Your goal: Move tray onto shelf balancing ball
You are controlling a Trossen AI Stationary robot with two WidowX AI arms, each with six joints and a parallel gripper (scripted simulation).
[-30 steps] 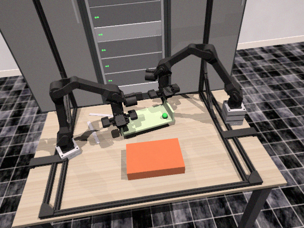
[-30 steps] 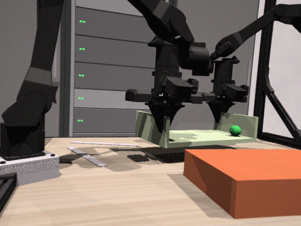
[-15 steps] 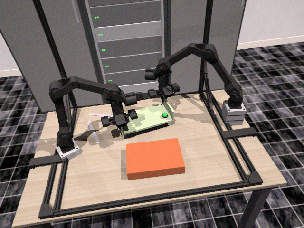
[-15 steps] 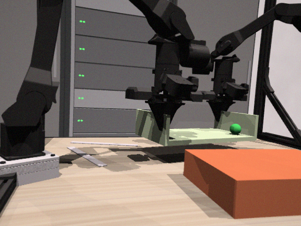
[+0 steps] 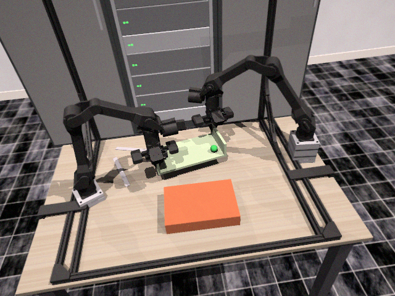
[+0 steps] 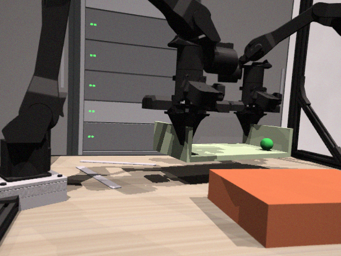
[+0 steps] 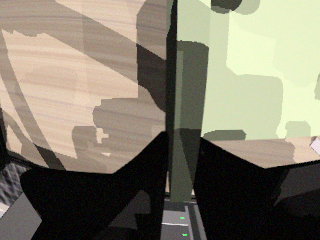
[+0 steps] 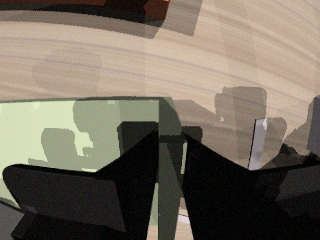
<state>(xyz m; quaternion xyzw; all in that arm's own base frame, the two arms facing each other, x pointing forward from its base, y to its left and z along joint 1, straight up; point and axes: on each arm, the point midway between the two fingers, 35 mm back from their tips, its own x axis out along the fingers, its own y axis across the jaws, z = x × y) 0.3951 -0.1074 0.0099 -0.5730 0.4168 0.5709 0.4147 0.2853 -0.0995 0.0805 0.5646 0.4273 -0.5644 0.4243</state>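
Now: the green ball 110 mm ahead of my left hand, 40 mm below it and 30 mm to the right of it. From my left hand the other things lie so: shelf 360 mm ahead, 150 mm to the right, 80 mm below; then pale green tray 140 mm to the right, 80 mm ahead, 50 mm below.
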